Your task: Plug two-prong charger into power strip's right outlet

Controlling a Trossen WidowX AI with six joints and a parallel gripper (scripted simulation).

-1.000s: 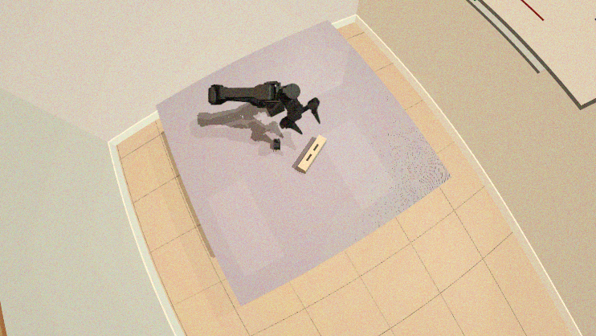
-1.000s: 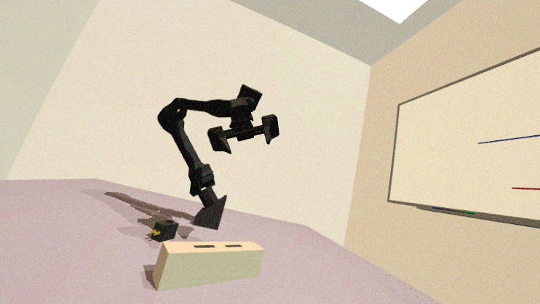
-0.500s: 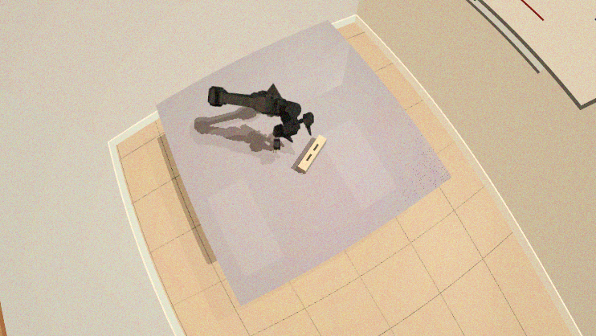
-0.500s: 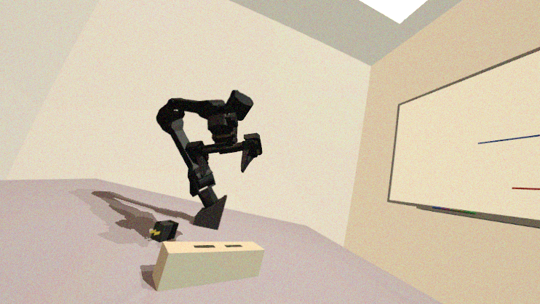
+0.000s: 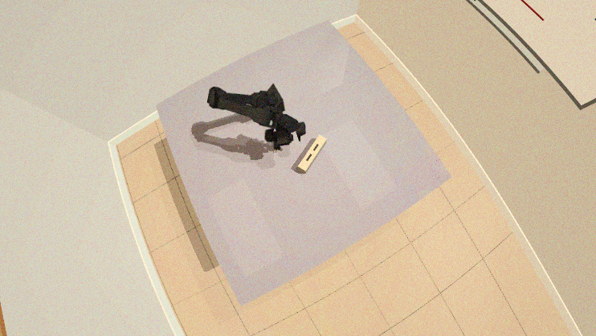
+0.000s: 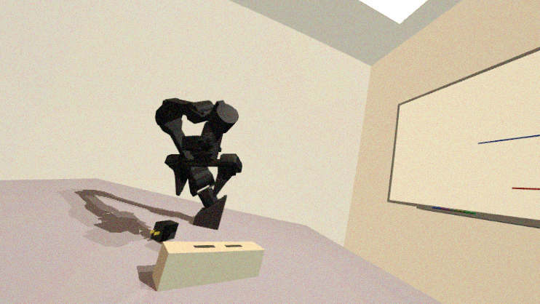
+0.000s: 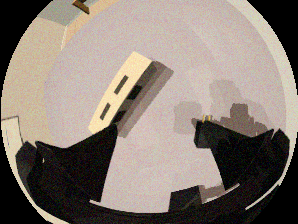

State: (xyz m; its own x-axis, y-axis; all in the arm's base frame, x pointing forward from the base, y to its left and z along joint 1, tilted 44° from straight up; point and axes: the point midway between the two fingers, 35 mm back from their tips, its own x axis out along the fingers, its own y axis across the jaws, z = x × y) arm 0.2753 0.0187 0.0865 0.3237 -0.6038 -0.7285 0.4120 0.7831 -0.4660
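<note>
My gripper tip is 11 cm above the two-prong charger, 6 cm to the left of it and 6 cm past it.
</note>
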